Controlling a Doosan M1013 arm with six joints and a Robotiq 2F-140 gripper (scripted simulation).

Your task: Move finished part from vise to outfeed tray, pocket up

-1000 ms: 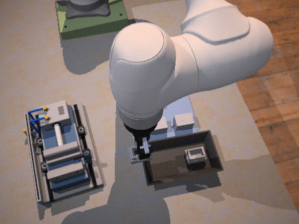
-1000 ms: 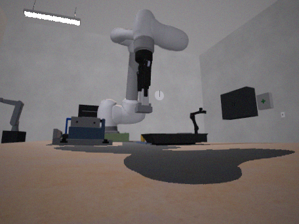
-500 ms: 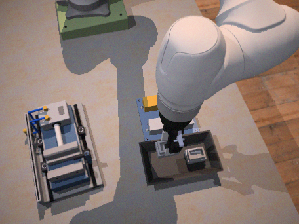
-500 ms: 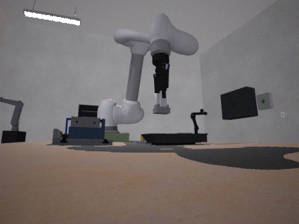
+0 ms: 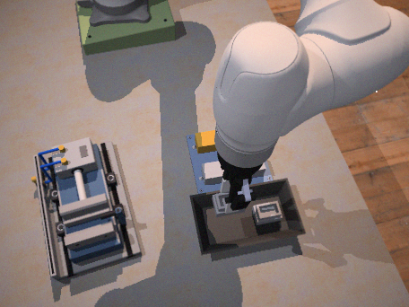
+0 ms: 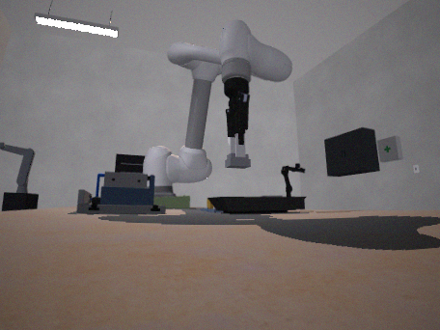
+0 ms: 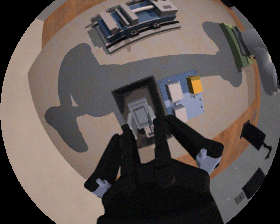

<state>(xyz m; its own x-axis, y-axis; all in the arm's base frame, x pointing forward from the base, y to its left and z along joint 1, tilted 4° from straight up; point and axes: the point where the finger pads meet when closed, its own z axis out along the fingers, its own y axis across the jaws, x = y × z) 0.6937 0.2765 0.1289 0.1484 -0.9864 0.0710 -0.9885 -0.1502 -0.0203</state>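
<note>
Now: the grey block 16 cm below my hand, 12 cm behind it and 1 cm to the right of it. Also, from my hand: orange block (21 cm behind, 16 cm below, 3 cm to the right); then vise (32 cm to the right, 14 cm below, 6 cm behind); then blue fixture plate (18 cm below, 17 cm behind, 3 cm to the left).
</note>
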